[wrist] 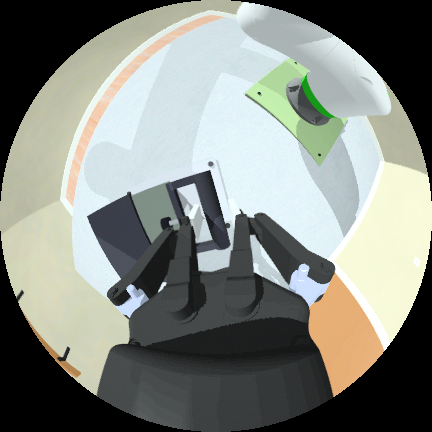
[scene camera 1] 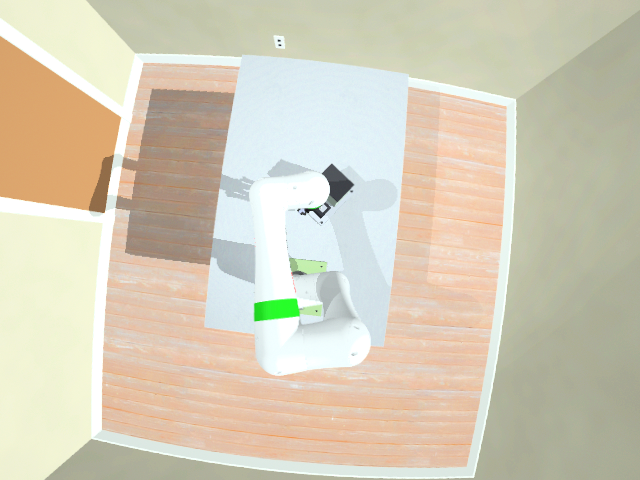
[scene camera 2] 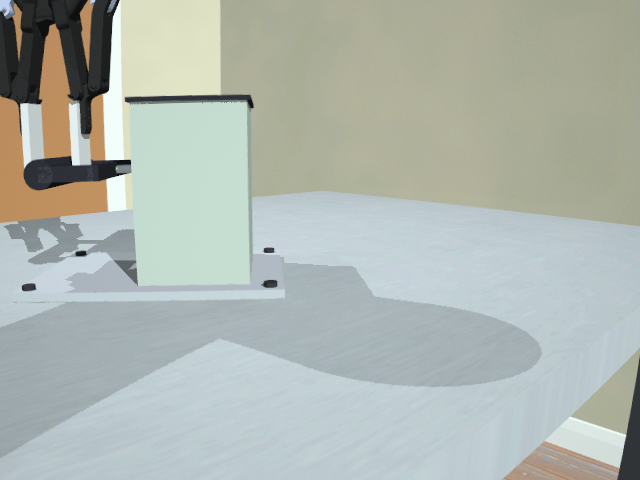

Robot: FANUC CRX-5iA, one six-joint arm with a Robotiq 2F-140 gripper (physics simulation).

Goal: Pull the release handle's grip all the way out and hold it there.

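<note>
The release handle's dark grip [scene camera 2: 38, 174] [wrist: 217, 202] is a bar on a frame with an opening. The frame stands out sideways from a pale green housing [scene camera 2: 191, 196] [wrist: 152, 210] with a dark top; a short metal rod shows between them. My gripper [scene camera 2: 57, 160] [wrist: 214, 209] points down at the handle, partly open. In the wrist view one white fingertip is over the frame's opening on the housing side, the other beyond the grip's outer side, so they straddle the bar. I see no clamping. In scene camera 2 the frame and grip hide the fingertips' lowest ends.
The housing stands on a pale base plate [scene camera 2: 206, 293] with black bolts, on the light grey table [scene camera 1: 320, 108] [scene camera 2: 465, 248]. My white arm [scene camera 1: 271, 232] reaches over the table from its green mounting plate [scene camera 1: 311, 266] [wrist: 270, 90] and hides part of the handle in scene camera 1.
</note>
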